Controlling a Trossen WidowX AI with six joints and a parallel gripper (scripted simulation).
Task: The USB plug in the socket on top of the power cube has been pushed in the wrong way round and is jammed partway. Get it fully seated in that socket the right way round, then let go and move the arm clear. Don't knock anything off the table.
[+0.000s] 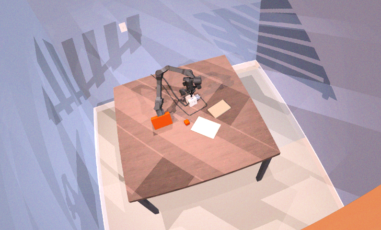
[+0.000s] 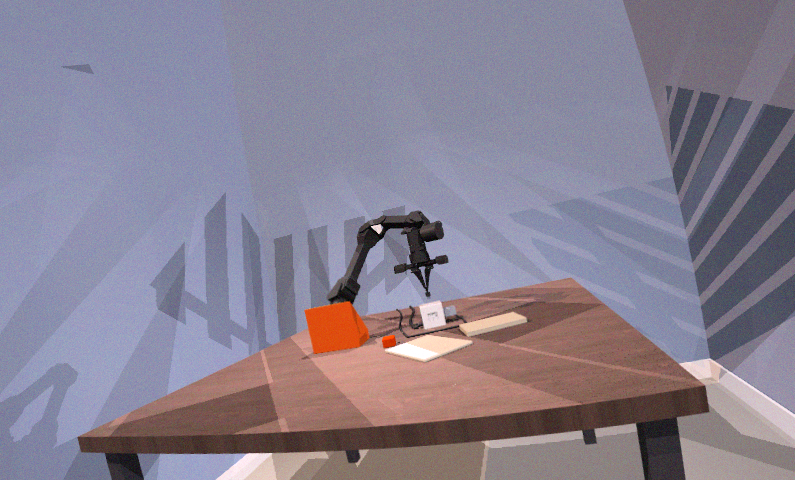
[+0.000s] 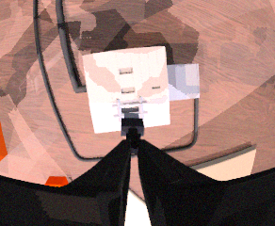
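Right now my gripper tip is 20 mm above the dark USB plug. Also, from my gripper tip: orange cube: 120 mm behind, 170 mm to the right, 120 mm below.
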